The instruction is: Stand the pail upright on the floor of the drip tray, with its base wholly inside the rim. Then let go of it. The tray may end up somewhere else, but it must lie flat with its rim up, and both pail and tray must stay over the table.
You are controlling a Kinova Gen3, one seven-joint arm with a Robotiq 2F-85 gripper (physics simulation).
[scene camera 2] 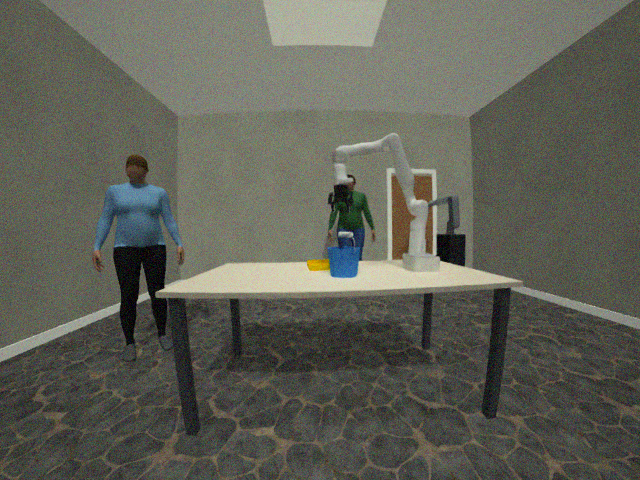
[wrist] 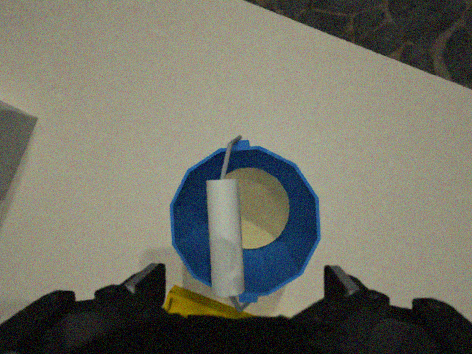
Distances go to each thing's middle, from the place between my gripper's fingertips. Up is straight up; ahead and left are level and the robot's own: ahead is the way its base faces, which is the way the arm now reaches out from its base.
I see the yellow drip tray (wrist: 185, 302) 3 cm ahead of my hand, 30 cm to the right of it and 33 cm below it.
